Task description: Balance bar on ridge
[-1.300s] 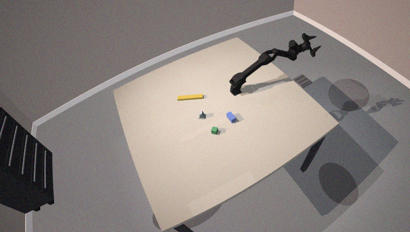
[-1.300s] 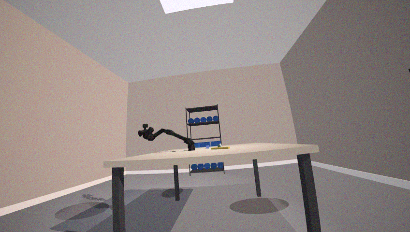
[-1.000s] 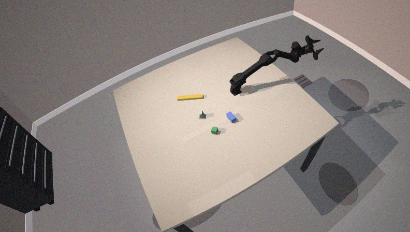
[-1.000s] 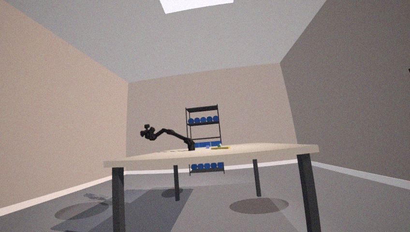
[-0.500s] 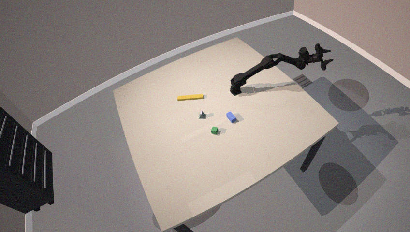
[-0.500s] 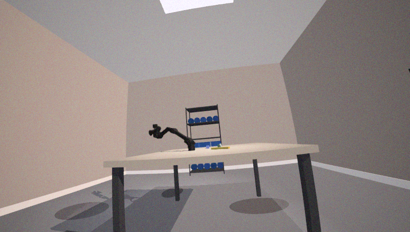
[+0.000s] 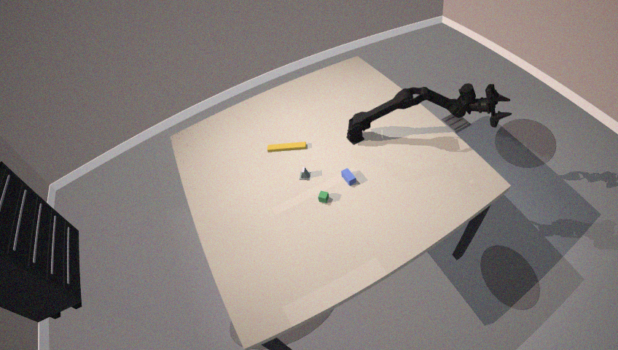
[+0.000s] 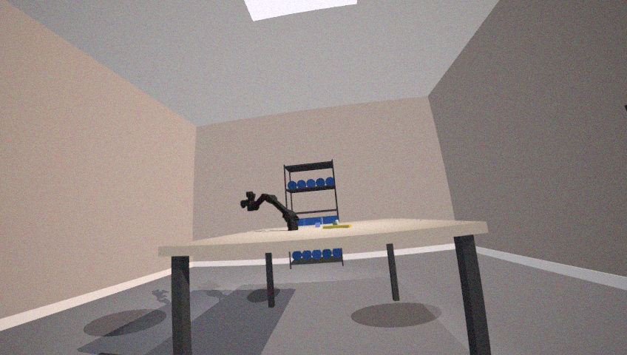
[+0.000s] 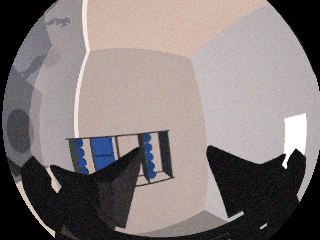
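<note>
My gripper tip is 820 mm short of the yellow bar, 600 mm to the left of it and 300 mm above it. From my gripper tip the other things lie so: green cube: 810 mm ahead, 290 mm below, 250 mm to the right; blue block: 670 mm ahead, 290 mm below, 280 mm to the right.
</note>
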